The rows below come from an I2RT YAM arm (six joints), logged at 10 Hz.
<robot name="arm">
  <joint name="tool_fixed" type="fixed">
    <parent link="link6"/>
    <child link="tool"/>
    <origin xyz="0 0 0" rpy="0 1.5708 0"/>
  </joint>
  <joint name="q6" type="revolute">
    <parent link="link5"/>
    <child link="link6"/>
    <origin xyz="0.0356 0 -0.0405"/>
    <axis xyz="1 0 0"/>
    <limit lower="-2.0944" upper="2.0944"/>
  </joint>
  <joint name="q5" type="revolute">
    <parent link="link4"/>
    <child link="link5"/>
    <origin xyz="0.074 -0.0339 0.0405"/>
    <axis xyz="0 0 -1"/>
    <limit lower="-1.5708" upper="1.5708"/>
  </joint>
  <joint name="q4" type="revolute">
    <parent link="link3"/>
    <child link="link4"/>
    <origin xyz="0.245 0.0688 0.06"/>
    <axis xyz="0 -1 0"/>
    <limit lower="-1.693" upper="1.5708"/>
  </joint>
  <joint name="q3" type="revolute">
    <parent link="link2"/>
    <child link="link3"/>
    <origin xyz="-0.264 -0.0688 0"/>
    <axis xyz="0 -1 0"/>
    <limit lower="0" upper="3.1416"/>
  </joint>
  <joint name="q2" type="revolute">
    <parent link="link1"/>
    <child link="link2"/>
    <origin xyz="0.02 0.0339 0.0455"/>
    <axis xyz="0 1 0"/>
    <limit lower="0" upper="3.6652"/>
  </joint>
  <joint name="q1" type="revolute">
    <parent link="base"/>
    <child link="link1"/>
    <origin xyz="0 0 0.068"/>
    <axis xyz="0 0 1"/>
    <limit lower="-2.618" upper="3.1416"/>
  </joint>
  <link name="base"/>
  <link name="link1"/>
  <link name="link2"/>
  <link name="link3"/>
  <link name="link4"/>
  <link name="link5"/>
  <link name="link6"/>
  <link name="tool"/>
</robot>
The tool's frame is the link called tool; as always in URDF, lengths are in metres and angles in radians.
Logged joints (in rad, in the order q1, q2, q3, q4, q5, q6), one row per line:
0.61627 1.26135 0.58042 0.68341 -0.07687 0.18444
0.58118 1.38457 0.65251 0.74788 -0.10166 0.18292
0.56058 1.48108 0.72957 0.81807 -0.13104 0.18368
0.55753 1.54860 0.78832 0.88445 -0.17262 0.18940
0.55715 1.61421 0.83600 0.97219 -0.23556 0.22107
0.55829 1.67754 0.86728 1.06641 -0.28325 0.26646
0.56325 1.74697 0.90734 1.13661 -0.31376 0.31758
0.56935 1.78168 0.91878 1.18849 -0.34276 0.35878
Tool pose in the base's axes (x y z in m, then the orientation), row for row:
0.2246 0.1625 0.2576 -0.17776 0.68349 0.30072 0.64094
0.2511 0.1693 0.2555 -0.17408 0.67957 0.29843 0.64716
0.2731 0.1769 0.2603 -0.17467 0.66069 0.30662 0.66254
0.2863 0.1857 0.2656 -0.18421 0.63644 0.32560 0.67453
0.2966 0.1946 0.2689 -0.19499 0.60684 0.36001 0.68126
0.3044 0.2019 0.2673 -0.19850 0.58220 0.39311 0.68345
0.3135 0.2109 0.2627 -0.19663 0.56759 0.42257 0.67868
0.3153 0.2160 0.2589 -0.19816 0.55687 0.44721 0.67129
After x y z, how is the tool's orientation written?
As a quaternion, x y z w.
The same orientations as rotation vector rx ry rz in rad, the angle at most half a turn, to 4 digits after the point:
-0.4053 1.5584 0.6857
-0.3959 1.5456 0.6787
-0.3948 1.4935 0.6931
-0.4144 1.4319 0.7325
-0.4375 1.3617 0.8078
-0.4450 1.3053 0.8813
-0.4417 1.2749 0.9492
-0.4464 1.2545 1.0074

